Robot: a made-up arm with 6 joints. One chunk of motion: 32 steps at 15 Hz.
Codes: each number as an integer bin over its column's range. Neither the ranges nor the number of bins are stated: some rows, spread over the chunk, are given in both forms.
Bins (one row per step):
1: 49 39 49 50 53 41
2: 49 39 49 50 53 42
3: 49 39 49 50 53 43
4: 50 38 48 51 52 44
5: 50 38 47 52 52 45
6: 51 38 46 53 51 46
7: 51 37 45 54 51 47
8: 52 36 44 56 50 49
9: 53 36 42 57 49 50
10: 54 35 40 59 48 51
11: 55 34 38 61 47 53
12: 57 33 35 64 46 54
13: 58 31 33 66 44 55
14: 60 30 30 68 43 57
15: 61 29 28 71 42 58
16: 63 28 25 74 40 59
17: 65 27 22 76 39 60
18: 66 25 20 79 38 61
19: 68 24 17 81 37 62
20: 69 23 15 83 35 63
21: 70 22 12 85 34 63
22: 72 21 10 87 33 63
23: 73 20 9 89 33 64
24: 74 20 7 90 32 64
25: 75 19 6 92 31 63
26: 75 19 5 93 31 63
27: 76 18 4 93 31 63
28: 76 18 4 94 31 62
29: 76 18 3 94 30 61
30: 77 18 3 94 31 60
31: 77 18 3 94 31 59
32: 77 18 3 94 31 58
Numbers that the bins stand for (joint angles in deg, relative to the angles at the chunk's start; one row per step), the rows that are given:
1: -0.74 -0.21 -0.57 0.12 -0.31 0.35
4: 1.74 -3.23 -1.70 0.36 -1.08 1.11
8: 6.69 -9.27 -6.22 1.58 -2.62 2.37
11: 14.11 -15.31 -13.01 2.79 -4.92 3.38
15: 28.96 -30.41 -24.32 5.21 -8.76 4.65
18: 41.33 -42.49 -33.37 7.15 -11.83 5.40
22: 56.18 -54.58 -44.69 9.09 -15.67 5.91
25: 63.61 -60.62 -49.21 10.30 -17.20 5.91
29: 66.08 -63.64 -52.61 10.79 -17.97 5.40
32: 68.56 -63.64 -52.61 10.79 -17.20 4.65
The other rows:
2: -0.74 -0.21 -0.57 0.12 -0.31 0.61
3: -0.74 -0.21 -0.57 0.12 -0.31 0.86
5: 1.74 -3.23 -2.83 0.61 -1.08 1.36
6: 4.21 -3.23 -3.96 0.85 -1.85 1.62
7: 4.21 -6.25 -5.09 1.09 -1.85 1.87
9: 9.16 -9.27 -8.48 1.82 -3.38 2.63
10: 11.64 -12.29 -10.75 2.30 -4.15 2.88
12: 19.06 -18.33 -16.40 3.52 -5.69 3.64
13: 21.54 -24.37 -18.67 4.00 -7.22 3.89
14: 26.48 -27.39 -22.06 4.48 -7.99 4.39
16: 33.91 -33.43 -27.72 5.94 -10.29 4.90
17: 38.86 -36.45 -31.11 6.42 -11.06 5.15
19: 46.28 -45.52 -36.77 7.64 -12.60 5.66
20: 48.76 -48.54 -39.03 8.12 -14.13 5.91
21: 51.23 -51.56 -42.42 8.61 -14.90 5.91
23: 58.66 -57.60 -45.82 9.58 -15.67 6.16
24: 61.13 -57.60 -48.08 9.82 -16.43 6.16
26: 63.61 -60.62 -50.34 10.55 -17.20 5.91
27: 66.08 -63.64 -51.47 10.55 -17.20 5.91
28: 66.08 -63.64 -51.47 10.79 -17.20 5.66
30: 68.56 -63.64 -52.61 10.79 -17.20 5.15
31: 68.56 -63.64 -52.61 10.79 -17.20 4.90

